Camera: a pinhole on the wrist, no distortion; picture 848 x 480 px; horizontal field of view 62.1 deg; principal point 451.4 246.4 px. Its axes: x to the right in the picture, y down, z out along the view. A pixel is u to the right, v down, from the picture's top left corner.
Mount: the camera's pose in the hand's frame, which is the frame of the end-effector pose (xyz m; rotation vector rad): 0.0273 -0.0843 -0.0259 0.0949 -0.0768 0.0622
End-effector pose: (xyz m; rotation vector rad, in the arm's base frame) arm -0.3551 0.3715 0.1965 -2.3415 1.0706 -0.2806
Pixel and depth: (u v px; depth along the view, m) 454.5 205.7 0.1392
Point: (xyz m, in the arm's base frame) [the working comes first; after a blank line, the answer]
In the camera's frame: 0.0006 -0.0080 0.1392

-0.2315 0.4581 0.1622
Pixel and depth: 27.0 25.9 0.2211
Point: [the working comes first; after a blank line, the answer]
In the camera's frame: -0.1332 -0.0692 0.2211

-0.2465 0.6257 0.1556
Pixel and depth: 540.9 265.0 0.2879
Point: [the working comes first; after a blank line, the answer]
In the camera's frame: 0.0366 0.0076 0.2879

-0.1573 0.4979 0.0335
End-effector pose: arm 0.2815 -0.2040 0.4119 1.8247 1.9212 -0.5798
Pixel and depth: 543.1 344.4 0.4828
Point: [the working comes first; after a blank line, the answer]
In the camera's frame: 0.0629 0.0672 0.4828

0.2280 -0.4303 0.0022
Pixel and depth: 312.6 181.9 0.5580
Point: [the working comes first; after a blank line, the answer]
In the camera's frame: -0.1100 -0.0511 0.5580

0.1020 -0.6047 0.0590
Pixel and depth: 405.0 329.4 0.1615
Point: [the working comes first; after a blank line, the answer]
In the camera's frame: -0.0106 0.0190 0.1615

0.2025 -0.2820 0.2994
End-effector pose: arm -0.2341 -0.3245 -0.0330 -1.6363 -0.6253 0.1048
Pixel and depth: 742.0 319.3 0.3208
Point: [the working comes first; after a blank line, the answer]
In the camera's frame: 0.1324 0.0332 0.3208

-0.2738 0.0110 0.0205
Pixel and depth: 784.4 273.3 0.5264
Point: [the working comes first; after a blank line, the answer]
In the camera's frame: 0.2489 0.0201 0.5264

-0.2849 0.2470 0.0362
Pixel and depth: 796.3 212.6 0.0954
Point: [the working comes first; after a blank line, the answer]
In the camera's frame: 0.0467 -0.0046 0.0954

-0.2393 -0.2268 0.0630
